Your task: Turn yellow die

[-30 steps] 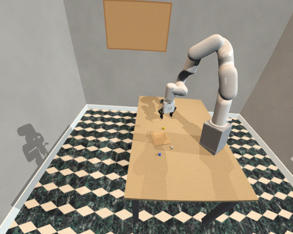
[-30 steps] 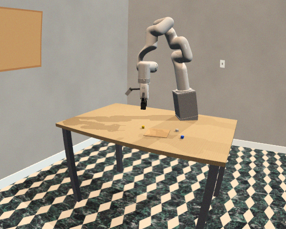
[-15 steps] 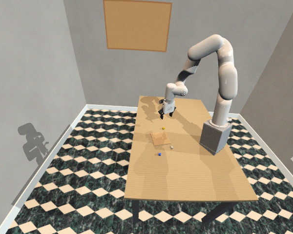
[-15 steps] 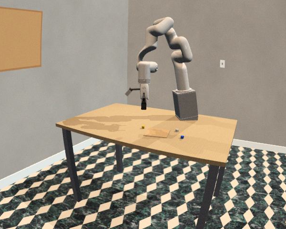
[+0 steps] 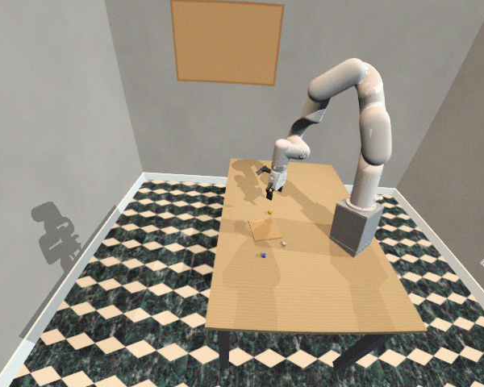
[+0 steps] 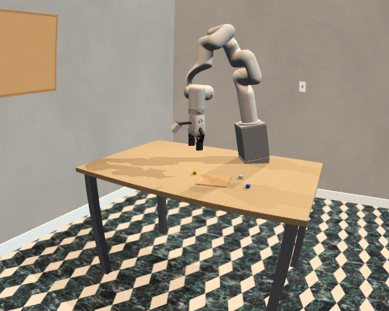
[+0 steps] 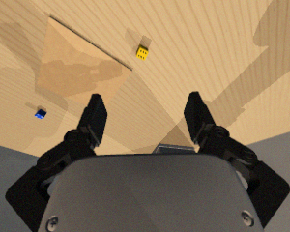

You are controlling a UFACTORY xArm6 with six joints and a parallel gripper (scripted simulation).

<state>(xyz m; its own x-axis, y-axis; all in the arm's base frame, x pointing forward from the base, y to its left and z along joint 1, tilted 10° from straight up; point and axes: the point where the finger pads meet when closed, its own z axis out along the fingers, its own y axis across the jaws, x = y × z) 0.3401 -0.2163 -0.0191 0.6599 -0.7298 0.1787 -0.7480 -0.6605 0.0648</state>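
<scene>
Right now the yellow die is 13 cm below my hand. Round my hand: white die (22 cm to the left, 13 cm below, 1 cm behind); then blue die (28 cm to the left, 13 cm below, 10 cm ahead); then tan mat (14 cm below, 11 cm to the left, 6 cm ahead).
</scene>
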